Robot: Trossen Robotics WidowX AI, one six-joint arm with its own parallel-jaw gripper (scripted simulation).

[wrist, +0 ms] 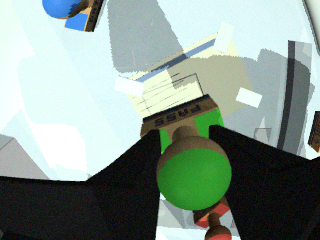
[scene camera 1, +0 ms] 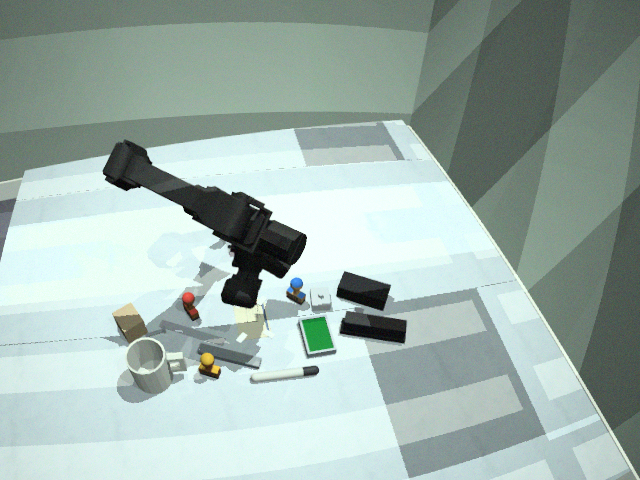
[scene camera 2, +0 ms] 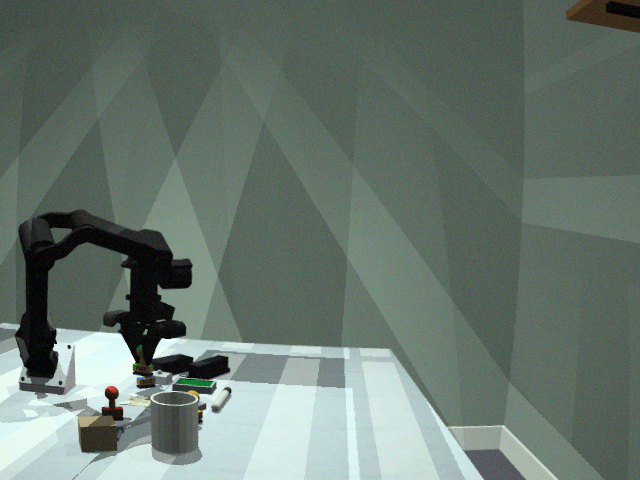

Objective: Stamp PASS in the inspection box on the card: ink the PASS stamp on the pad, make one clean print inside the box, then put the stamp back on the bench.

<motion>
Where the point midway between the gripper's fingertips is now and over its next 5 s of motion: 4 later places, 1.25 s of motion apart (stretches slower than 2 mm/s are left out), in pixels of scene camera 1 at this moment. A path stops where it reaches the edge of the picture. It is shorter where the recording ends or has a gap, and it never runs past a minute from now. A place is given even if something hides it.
My gripper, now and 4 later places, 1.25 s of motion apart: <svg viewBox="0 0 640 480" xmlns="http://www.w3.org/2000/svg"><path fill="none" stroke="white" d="M251 291L252 298L252 304L251 305L251 291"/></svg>
</motion>
